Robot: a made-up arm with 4 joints. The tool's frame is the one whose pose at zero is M.
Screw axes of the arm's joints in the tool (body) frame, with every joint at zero. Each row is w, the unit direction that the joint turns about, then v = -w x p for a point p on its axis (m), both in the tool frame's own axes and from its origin. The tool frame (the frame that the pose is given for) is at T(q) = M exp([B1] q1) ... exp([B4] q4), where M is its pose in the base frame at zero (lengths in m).
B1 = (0, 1, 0, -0.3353, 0.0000, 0.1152)
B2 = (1, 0, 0, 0.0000, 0.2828, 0.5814)
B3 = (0, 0, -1, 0.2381, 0.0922, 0.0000)
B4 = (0, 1, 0, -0.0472, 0.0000, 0.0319)
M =
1 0 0 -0.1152
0 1 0 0.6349
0 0 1 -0.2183
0 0 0 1
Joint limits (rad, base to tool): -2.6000..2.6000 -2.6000..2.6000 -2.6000..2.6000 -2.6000..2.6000
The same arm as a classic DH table. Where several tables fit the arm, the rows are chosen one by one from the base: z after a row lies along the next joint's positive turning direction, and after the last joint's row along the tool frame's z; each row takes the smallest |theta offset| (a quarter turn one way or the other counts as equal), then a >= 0, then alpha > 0; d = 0 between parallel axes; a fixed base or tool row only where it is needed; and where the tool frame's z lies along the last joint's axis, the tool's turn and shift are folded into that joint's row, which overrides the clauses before.
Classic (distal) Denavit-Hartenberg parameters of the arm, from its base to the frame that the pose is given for. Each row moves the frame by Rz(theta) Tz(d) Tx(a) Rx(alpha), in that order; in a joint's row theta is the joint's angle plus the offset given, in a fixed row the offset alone. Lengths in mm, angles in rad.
base (fixed): d 117  theta_offset 0  a 0  alpha -1.5708
joint 1: d 53.5  theta_offset 1.5708  a 52.5  alpha 1.5708
joint 2: d -23  theta_offset 1.5708  a 343.3  alpha 1.5708
joint 3: d 235.6  theta_offset -1.5708  a 60.3  alpha -1.5708
joint 4: d 238.1  theta_offset 0  a 31.9  alpha -1.5708
tool (fixed): d -47.2  theta_offset 3.1416  a 0  alpha 0
Joint limits (rad, base to tool): -2.6..2.6 -2.6..2.6 -2.6..2.6 -2.6..2.6

